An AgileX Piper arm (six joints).
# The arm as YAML. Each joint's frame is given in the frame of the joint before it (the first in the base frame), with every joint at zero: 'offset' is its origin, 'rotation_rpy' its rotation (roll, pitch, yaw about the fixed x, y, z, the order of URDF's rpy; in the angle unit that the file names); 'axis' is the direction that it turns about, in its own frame. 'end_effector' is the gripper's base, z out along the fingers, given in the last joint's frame.
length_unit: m
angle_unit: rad
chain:
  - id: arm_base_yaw
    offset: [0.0, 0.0, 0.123]
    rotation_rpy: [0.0, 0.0, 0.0]
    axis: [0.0, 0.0, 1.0]
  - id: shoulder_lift
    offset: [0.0, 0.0, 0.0]
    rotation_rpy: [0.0, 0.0, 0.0]
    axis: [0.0, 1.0, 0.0]
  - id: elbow
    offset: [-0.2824, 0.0, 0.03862]
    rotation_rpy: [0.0, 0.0, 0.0]
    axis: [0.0, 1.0, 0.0]
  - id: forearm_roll
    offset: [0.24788, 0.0, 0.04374]
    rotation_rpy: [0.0, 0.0, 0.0]
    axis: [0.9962, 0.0, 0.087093]
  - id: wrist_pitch
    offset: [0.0, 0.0, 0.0]
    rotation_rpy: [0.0, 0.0, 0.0]
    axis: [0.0, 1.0, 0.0]
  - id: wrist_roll
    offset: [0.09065, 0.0, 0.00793]
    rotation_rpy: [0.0, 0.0, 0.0]
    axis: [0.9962, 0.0, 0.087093]
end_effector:
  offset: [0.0, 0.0, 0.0]
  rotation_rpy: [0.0, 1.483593, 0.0]
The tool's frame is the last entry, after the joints.
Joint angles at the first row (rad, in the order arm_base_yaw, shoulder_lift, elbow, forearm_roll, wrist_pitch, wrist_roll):
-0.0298 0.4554 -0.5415 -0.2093 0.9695 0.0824
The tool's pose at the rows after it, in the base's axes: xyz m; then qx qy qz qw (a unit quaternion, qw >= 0):
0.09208, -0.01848, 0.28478, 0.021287, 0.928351, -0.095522, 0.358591
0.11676, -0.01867, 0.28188, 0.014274, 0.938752, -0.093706, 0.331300
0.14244, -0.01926, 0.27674, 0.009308, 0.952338, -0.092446, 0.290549
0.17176, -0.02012, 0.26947, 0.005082, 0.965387, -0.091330, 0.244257
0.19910, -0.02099, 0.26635, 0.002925, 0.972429, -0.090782, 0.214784
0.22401, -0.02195, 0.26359, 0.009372, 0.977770, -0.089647, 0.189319
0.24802, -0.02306, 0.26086, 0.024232, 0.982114, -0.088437, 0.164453
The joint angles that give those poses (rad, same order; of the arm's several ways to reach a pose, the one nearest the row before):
-0.0299 0.5733 -0.5667 -0.2191 0.9188 0.0823
-0.0298 0.7017 -0.5927 -0.2192 0.8749 0.0825
-0.0298 0.8419 -0.6332 -0.2192 0.8614 0.0825
-0.0298 0.9983 -0.6913 -0.2191 0.8597 0.0824
-0.0298 1.1283 -0.7646 -0.2191 0.8638 0.0824
-0.0298 1.2413 -0.8419 -0.2192 0.8817 0.0968
-0.0298 1.3471 -0.9259 -0.2192 0.9134 0.1255

